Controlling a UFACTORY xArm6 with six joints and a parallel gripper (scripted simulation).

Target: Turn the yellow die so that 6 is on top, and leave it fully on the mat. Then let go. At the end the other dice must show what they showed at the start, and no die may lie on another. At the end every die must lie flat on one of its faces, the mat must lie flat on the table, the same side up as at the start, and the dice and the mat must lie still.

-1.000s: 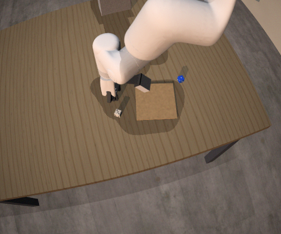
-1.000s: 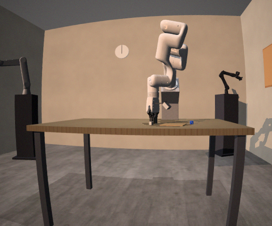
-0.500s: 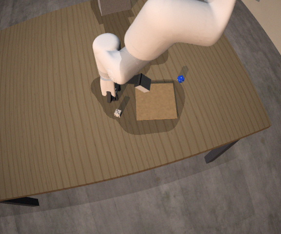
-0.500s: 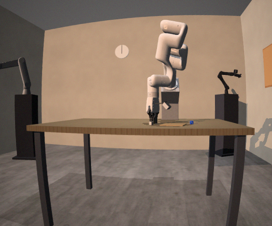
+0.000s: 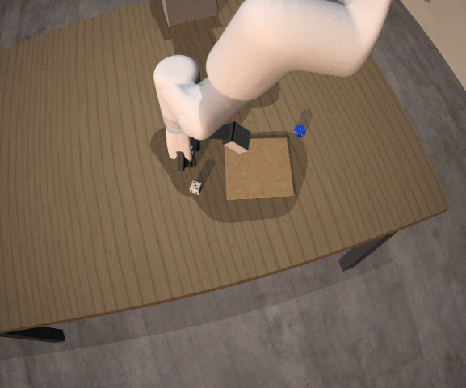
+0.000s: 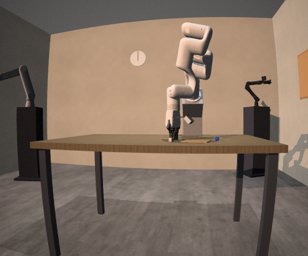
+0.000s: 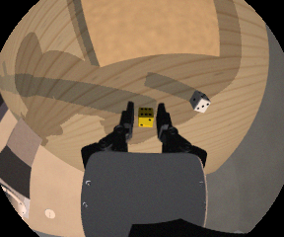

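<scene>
My hand is 1 cm above the yellow die. Round my hand: white die 7 cm ahead, 3 cm to the right, 1 cm below; tan mat 10 cm ahead, 10 cm to the left, 2 cm below; blue die 8 cm ahead, 24 cm to the left, 1 cm below.
</scene>
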